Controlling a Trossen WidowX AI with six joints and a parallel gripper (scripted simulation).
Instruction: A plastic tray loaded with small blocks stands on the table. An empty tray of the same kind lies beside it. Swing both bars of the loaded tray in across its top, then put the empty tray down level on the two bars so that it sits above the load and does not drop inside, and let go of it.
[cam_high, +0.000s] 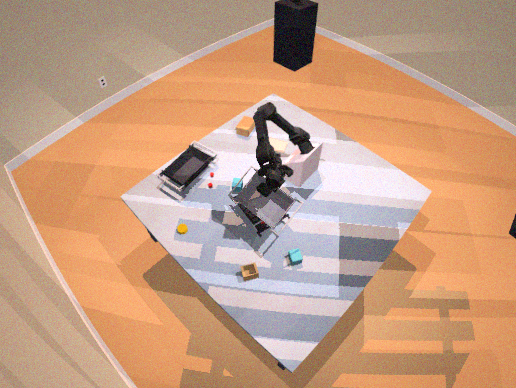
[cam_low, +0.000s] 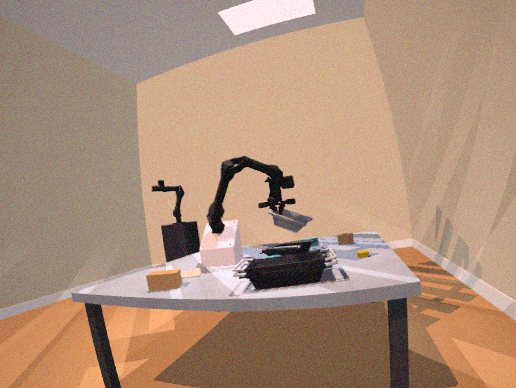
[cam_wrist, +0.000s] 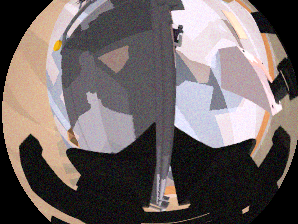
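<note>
Right now my gripper tip is 7 cm short of the grey tray. Round my gripper tip: yellow disc: 40 cm ahead, 26 cm to the right, 18 cm below; orange block: 56 cm to the right, 34 cm behind, 16 cm below; brown box: 32 cm ahead, 17 cm below, 15 cm to the left.
</note>
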